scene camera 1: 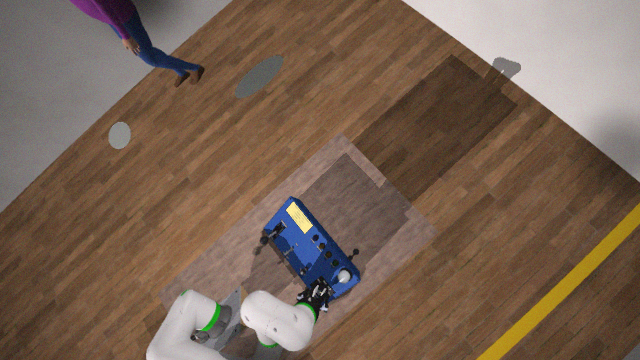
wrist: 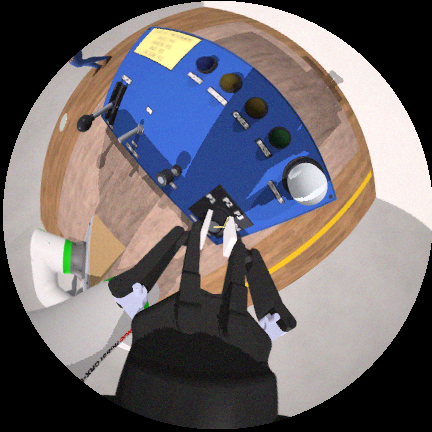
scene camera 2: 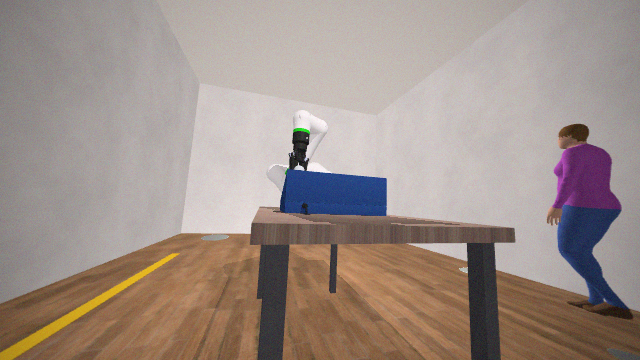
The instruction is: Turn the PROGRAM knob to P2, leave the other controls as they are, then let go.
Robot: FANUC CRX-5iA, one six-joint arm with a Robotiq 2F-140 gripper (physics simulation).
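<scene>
The blue control panel stands on the table. In the wrist view the dark PROGRAM knob sits on a black plate at the panel's near corner, with labels P1, P2 and P3 showing. The P4 label is hidden behind a finger. A short yellow pointer line shows between the fingers; I cannot tell which label it points at. My gripper is shut on the PROGRAM knob, with one white fingertip pad on each side of it.
A white dome stands right of the knob. A small dark knob, a metal toggle and a ball-ended lever stand left. Lamps line the far side. A person stands beyond the table.
</scene>
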